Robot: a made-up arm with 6 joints.
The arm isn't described. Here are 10 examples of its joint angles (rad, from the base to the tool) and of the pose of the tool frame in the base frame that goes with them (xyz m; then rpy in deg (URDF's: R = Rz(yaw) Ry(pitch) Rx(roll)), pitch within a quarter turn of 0, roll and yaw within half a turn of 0).
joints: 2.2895 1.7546 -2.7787 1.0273 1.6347 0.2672
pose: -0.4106 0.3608 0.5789 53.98 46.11 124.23
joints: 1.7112 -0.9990 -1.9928 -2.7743 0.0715 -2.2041
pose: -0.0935 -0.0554 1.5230 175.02 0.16 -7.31
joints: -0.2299 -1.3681 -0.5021 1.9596 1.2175 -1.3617
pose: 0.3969 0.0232 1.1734 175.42 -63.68 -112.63
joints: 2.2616 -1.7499 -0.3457 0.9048 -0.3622 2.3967
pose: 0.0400 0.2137 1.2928 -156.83 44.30 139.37
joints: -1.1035 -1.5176 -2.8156 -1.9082 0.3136 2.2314
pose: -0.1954 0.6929 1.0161 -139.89 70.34 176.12
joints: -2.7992 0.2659 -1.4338 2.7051 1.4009 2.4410
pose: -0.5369 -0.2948 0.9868 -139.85 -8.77 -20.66
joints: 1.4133 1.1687 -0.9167 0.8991 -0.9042 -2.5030
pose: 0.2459 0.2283 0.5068 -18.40 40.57 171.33
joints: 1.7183 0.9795 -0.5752 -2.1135 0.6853 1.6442
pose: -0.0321 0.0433 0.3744 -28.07 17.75 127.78
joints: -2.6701 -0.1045 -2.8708 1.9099 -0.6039 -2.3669
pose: -0.1286 0.1014 1.4639 158.22 -32.81 4.48
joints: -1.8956 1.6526 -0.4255 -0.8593 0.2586 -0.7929
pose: 0.1571 0.2616 0.4406 80.29 -1.74 -6.98
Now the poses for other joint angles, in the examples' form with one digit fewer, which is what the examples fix.
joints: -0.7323 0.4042 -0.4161 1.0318 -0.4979 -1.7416
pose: 0.087 -0.305 0.566 -28.6 4.1 -2.5
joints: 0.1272 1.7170 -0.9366 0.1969 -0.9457 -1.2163
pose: 0.134 -0.077 0.354 -12.1 4.0 69.2
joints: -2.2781 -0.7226 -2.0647 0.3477 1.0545 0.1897
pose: -0.030 -0.032 1.543 120.9 -69.5 127.8
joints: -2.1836 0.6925 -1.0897 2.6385 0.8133 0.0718
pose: -0.154 -0.390 0.509 17.4 66.1 96.1
